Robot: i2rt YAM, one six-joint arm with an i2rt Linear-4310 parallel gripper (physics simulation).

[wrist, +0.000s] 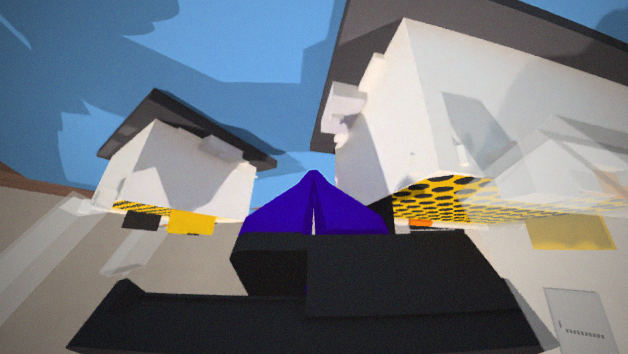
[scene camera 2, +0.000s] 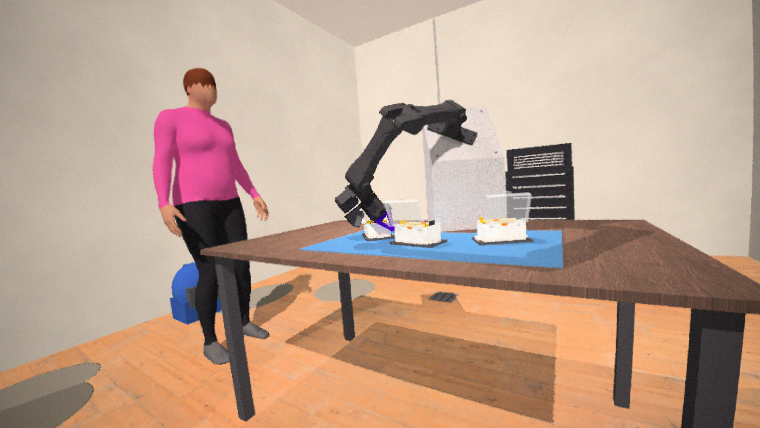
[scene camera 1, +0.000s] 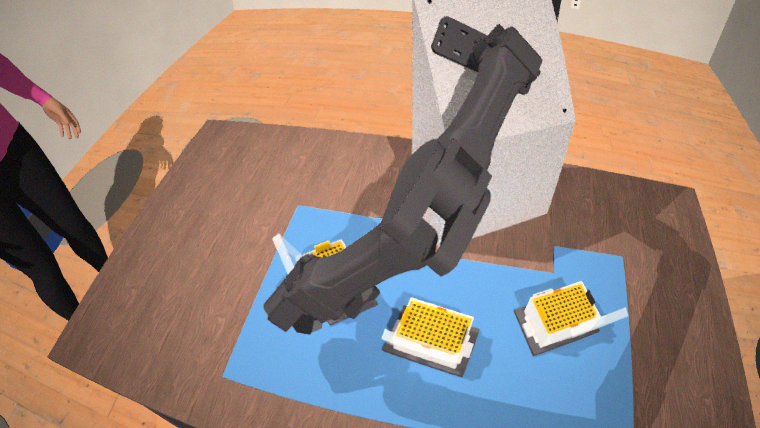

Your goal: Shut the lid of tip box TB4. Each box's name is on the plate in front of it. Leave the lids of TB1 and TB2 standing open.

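Places are measured from the arm's base along level axes (x ahead, y left, z up), in centimetres.
Pixels of known places: gripper, fingertip midpoint: (wrist: 313, 177) (scene camera 2: 393, 230) (scene camera 1: 375, 295); arm's base, origin of the base link: (scene camera 2: 451, 131) (scene camera 1: 485, 56).
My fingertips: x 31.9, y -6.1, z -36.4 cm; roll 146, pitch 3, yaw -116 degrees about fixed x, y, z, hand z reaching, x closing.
For each thing: its top centre in the pictures, then the offset to it from my fingertips. Level surfaces: height alone.
- left box, middle of its top: (wrist: 458, 230) (scene camera 2: 379, 219) dx -1.0, dy -8.2, dz +3.5 cm
- middle box, middle of its top: (wrist: 177, 223) (scene camera 1: 436, 320) (scene camera 2: 419, 222) dx +1.2, dy +13.3, dz +3.5 cm
- right box, middle of its top: (scene camera 1: 564, 300) (scene camera 2: 498, 218) dx -12.7, dy +33.8, dz +3.5 cm
- blue mat, its level: dz -3.1 cm
- brown table, its level: dz -3.4 cm
Three white tip boxes with yellow racks stand with clear lids raised. The names on their plates cannot be read, so I cannot tell which is TB4. The left box (scene camera 1: 332, 248) (scene camera 2: 375, 230) (wrist: 450, 65) is partly hidden by the arm in scene view 1; its lid (scene camera 1: 281, 250) stands up at its left. The middle box (scene camera 1: 435, 326) (scene camera 2: 417, 234) (wrist: 150, 170) has its lid (scene camera 2: 406, 208) upright. The right box (scene camera 1: 564, 309) (scene camera 2: 500, 232) has its lid (scene camera 1: 611, 317) (scene camera 2: 518, 206) upright. My gripper (scene camera 2: 392, 229) (wrist: 313, 177) is shut and empty, low near the gap between the left and middle boxes; scene view 1 hides its blue fingertips.
The boxes stand on dark bases on a blue mat (scene camera 1: 287, 366) (scene camera 2: 547, 249) on a brown table (scene camera 1: 239, 175) (scene camera 2: 627, 265). The arm's grey pedestal (scene camera 1: 523, 175) (scene camera 2: 468, 186) stands at the back. A person (scene camera 2: 199, 154) stands left of the table.
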